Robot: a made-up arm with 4 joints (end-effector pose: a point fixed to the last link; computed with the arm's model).
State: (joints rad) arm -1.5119 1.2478 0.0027 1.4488
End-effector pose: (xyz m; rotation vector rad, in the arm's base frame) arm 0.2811 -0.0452 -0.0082 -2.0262 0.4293 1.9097
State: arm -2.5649 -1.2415 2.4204 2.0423
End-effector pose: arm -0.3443 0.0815 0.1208 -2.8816 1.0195 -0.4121
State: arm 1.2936 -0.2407 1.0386 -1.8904
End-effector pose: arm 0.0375 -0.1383 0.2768 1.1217 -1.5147 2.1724
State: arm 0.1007 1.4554 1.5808 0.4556
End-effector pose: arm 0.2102 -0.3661 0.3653 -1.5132 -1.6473 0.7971
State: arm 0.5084 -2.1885 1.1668 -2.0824
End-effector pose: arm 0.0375 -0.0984 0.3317 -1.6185 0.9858 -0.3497
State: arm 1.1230 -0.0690 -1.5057 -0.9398
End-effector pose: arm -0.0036 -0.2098 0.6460 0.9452 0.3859 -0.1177
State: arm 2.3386 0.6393 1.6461 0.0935
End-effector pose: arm -0.1693 -0.3745 0.3592 0.7004 2.1745 0.3716
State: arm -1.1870 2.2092 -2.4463 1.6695
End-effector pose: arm 0.4451 -0.1462 -0.3216 0.9325 -1.5768 0.0694
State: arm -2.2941 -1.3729 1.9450 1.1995
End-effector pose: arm -0.2623 0.0305 0.0712 -1.7440 1.0325 -0.9194
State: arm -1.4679 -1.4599 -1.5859 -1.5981
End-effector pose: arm 0.1378 -0.3102 -0.3200 -1.2035 -1.3508 1.2491
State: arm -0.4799 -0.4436 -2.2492 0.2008
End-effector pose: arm 0.4952 -0.2996 -0.0405 0.3294 2.5903 0.7359
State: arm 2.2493 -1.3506 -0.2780 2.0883
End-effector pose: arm -0.1635 -0.4524 0.3604 -0.7090 -2.1505 -0.6715
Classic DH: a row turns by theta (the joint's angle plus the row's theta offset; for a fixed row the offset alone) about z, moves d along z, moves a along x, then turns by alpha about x. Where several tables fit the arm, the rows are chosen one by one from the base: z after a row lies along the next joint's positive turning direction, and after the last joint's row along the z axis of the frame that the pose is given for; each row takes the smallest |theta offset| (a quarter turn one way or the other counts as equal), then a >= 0, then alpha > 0; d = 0 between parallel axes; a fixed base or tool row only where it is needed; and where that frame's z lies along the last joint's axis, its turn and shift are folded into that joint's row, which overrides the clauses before.
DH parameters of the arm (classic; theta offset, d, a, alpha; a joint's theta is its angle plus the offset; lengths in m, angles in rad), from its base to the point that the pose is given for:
base (fixed): 0 0.16 0 1.5708
joint 1: 1.5708 0.169 0.065 -1.5708
joint 2: 0 -0.348 -0.018 1.5708
joint 3: 0 0.073 0.175 -1.5708
joint 4: -1.5708 0.163 0.036 -1.5708
tool (fixed): 1.5708 -0.079 0 0

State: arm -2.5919 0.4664 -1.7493 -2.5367
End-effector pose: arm -0.4237 -0.1211 -0.2834 -1.8013 1.0108 -2.2659
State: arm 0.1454 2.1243 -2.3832 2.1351
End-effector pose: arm 0.5992 -0.1786 0.4626 0.9114 -2.7360 0.0518
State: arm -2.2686 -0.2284 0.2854 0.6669
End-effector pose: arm -0.0258 -0.3302 -0.0188 -0.3513 1.9653 0.4046
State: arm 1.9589 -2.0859 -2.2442 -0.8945
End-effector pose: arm -0.2097 -0.1946 0.6424 -0.4077 0.8827 1.4624
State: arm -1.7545 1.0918 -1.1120 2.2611
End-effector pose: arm 0.1778 -0.0070 -0.3843 0.8009 -0.5386 -2.1184
